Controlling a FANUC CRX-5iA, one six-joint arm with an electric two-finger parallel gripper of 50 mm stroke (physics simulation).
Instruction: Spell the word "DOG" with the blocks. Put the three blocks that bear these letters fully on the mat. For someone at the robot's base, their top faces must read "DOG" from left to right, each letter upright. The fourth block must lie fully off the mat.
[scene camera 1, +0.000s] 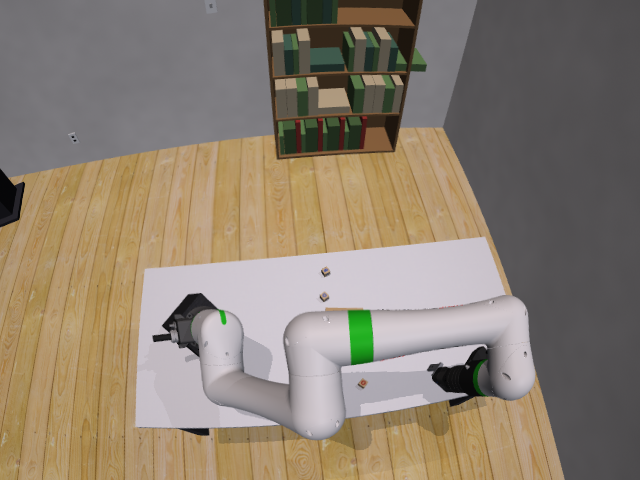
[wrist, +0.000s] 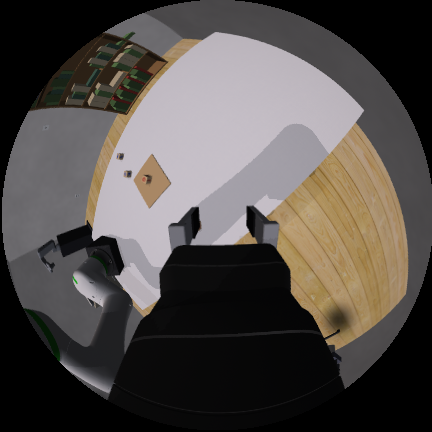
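Observation:
The tan mat (scene camera 1: 343, 309) (wrist: 154, 194) is mostly behind the arm in the scene view. In the wrist view a block with a reddish letter (wrist: 146, 179) lies on it, inside its edges. Two blocks with bluish letters, one nearer the back edge (scene camera 1: 325, 271) (wrist: 120, 156) and one nearer the mat (scene camera 1: 324, 296) (wrist: 127, 174), lie off the mat. A block with an orange-red letter (scene camera 1: 362, 383) lies off the mat near the front edge; in the wrist view a finger mostly hides it. The letters are too small to read surely. My gripper (scene camera 1: 433, 367) (wrist: 222, 215) is open and empty, above the table's right front part.
The arm (scene camera 1: 413, 330) spans the table (scene camera 1: 413, 268) and hides its middle in the scene view. The robot's base end (scene camera 1: 199, 325) is at the table's left. A bookshelf (scene camera 1: 336, 116) stands on the floor behind the table.

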